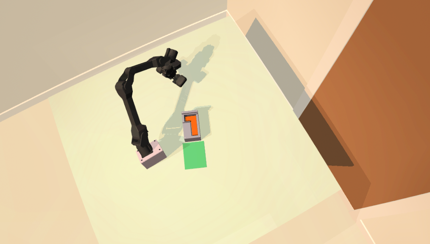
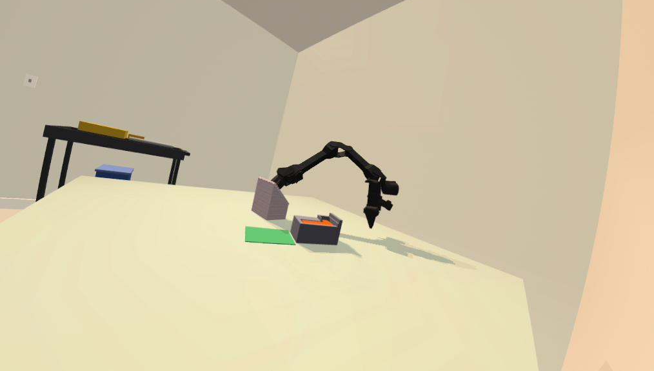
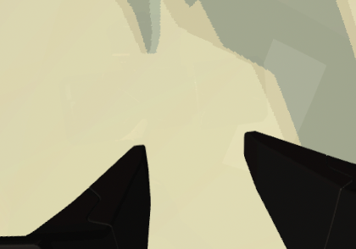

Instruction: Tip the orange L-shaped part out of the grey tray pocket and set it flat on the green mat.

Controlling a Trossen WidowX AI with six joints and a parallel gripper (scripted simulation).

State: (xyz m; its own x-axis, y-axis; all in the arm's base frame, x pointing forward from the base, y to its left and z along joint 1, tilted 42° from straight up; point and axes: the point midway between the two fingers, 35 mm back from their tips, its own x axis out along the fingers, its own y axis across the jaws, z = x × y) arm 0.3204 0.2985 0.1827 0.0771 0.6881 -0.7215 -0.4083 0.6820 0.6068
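My gripper tip is now 30 cm to the left of the orange L-shaped part, 4 cm past it and 1 cm below it. Round my gripper tip: green mat: 45 cm to the right, 11 cm behind, 5 cm below.
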